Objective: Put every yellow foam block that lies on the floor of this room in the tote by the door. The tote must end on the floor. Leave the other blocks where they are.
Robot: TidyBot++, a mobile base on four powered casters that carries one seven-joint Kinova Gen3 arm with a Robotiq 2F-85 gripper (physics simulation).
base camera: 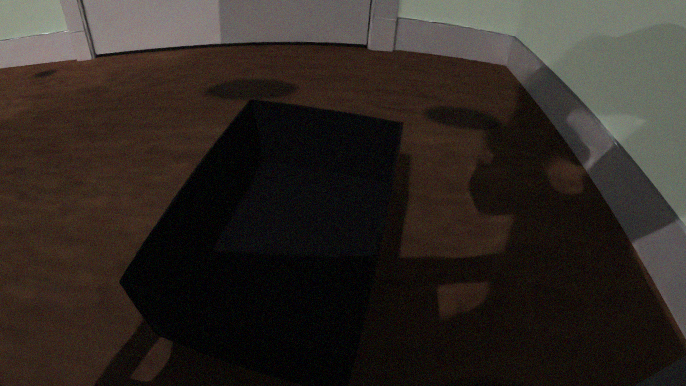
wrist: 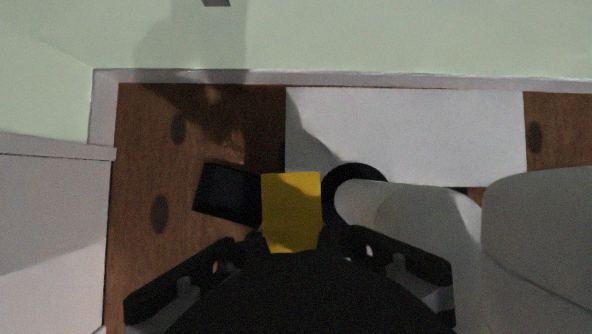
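Pixels of known places: gripper, between the fingertips: [wrist: 291, 226]; arm's base, origin of its link: [wrist: 355, 200].
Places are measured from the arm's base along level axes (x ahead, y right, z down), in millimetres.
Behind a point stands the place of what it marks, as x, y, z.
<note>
A yellow foam block [wrist: 291, 210] {127, 28, -211} is held between the fingers of my gripper [wrist: 291, 226] {128, 1, -166} in the wrist view, in front of the robot's own base and arm. The black open tote [base camera: 310, 210] {445, -14, 394} [wrist: 227, 192] {448, -38, 394} stands on the floor close in front of the base, with its opening up. In the base camera view its dark inside shows no block, though its near part is very dark. In the wrist view the tote is just left of the held block, which hides part of its right end. The gripper does not show in the base camera view.
A closed door [base camera: 295, 22] {1012, -76, 333} [wrist: 50, 215] {1013, -108, 212} is beyond the tote. A green wall [base camera: 625, 100] {562, 498, 242} [wrist: 400, 40] {-205, 488, 153} with a pale baseboard [base camera: 450, 42] {1012, 317, 356} runs along the right side and meets the door wall in a corner. Dark round patches and the robot's shadow lie on the wooden floor [base camera: 100, 175] {507, -355, 397}.
</note>
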